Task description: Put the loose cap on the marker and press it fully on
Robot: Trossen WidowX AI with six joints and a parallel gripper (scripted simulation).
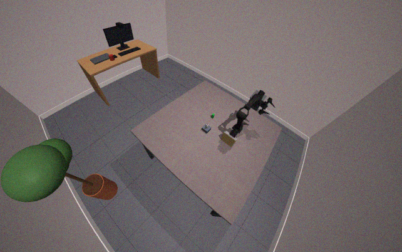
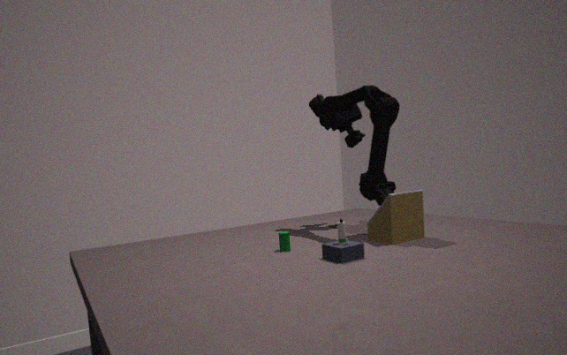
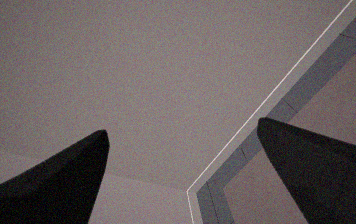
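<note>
Right now my gripper tip is 52 cm short of the green cap, 35 cm above it and 16 cm to the right of it. Round my gripper tip: dark grey holder block: 49 cm ahead, 36 cm below, 35 cm to the left.
</note>
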